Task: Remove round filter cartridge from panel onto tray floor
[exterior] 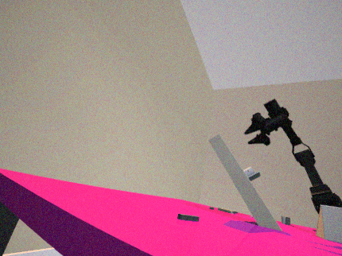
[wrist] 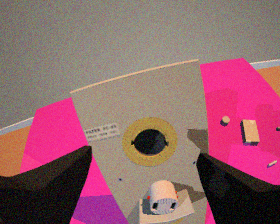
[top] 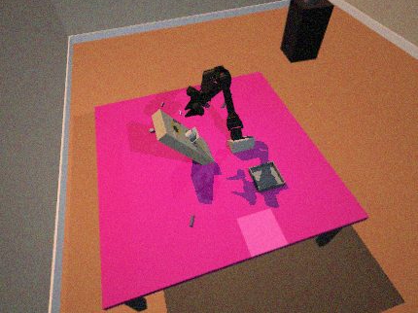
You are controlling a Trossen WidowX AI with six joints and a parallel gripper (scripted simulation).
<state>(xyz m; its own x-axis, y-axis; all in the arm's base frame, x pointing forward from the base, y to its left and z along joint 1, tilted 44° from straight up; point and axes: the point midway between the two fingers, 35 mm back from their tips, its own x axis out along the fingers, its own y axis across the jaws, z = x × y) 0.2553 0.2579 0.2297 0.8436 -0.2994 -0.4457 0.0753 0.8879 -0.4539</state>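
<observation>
Right now my gripper tip is 20 mm past the grey round filter cartridge and 160 mm above it. Round my gripper tip: small dark stick: 60 mm ahead, 410 mm to the left, 350 mm below; then dark tray: 390 mm behind, 250 mm to the left, 350 mm below; then tan service panel: 30 mm ahead, 180 mm below.
</observation>
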